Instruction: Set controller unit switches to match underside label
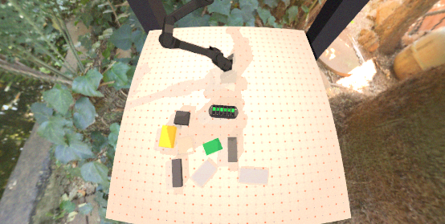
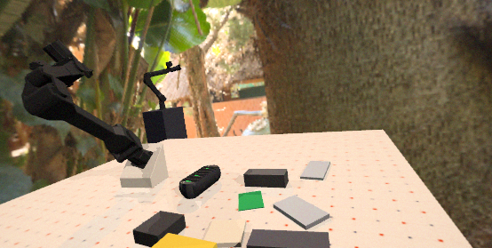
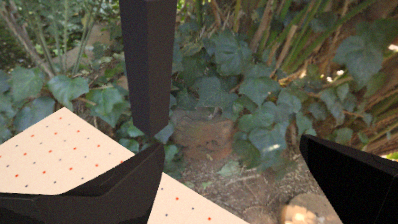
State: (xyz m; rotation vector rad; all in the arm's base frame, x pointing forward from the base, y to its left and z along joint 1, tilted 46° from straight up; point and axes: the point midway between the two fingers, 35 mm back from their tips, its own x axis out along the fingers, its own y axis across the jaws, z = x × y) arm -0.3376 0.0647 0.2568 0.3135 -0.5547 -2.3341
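The dark block is 76 cm ahead of my gripper tip, 22 cm to the left of it and 34 cm below it. The rest, counted from my gripper tip: yellow block: 75 cm ahead, 13 cm to the right, 34 cm below; then cream tile: 78 cm ahead, 2 cm to the right, 35 cm below; then green tile: 76 cm ahead, 12 cm to the left, 36 cm below.
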